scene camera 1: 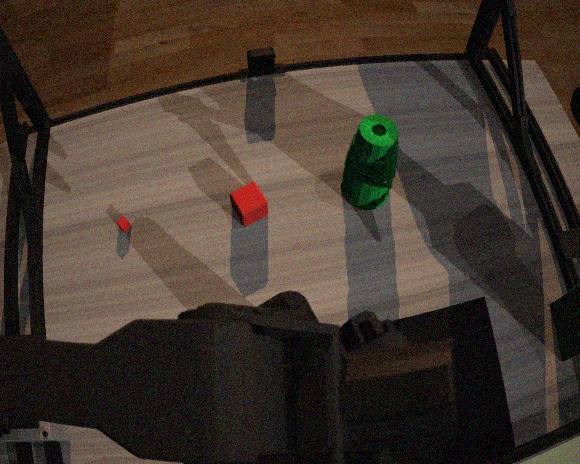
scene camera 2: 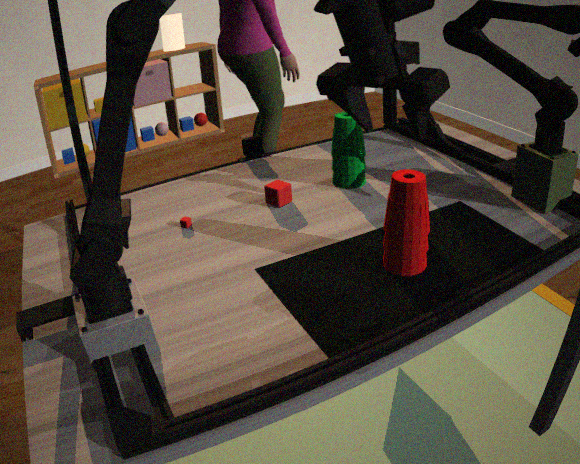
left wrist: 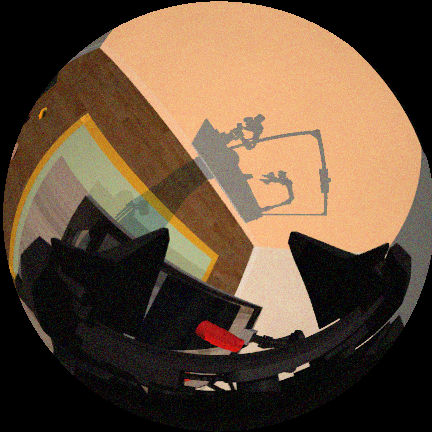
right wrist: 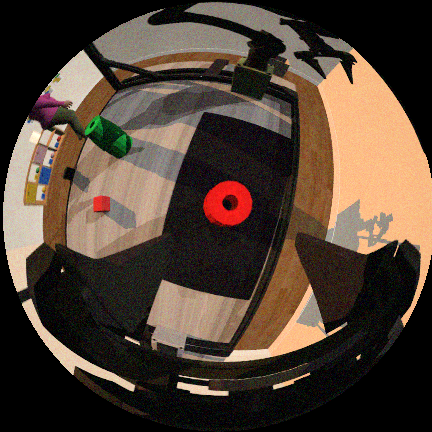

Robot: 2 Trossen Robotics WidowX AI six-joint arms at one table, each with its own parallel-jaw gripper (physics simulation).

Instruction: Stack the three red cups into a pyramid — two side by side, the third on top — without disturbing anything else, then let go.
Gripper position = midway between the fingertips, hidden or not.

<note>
In view: my left gripper [left wrist: 231, 236], my right gripper [scene camera 2: 395, 135], a red cube [scene camera 1: 248, 202], a green cup stack [scene camera 1: 371, 160], a red cup [scene camera 2: 407, 213], a red cup [scene camera 2: 402, 267] and a black mat [scene camera 2: 342, 296].
My left gripper is seen too in the right wrist view [right wrist: 337, 80]. My right gripper shows as well in scene camera 1 [scene camera 1: 341, 409] and in the right wrist view [right wrist: 236, 240]. The black mat shows as well in scene camera 1 [scene camera 1: 483, 417], in the left wrist view [left wrist: 170, 322] and in the right wrist view [right wrist: 227, 261].
</note>
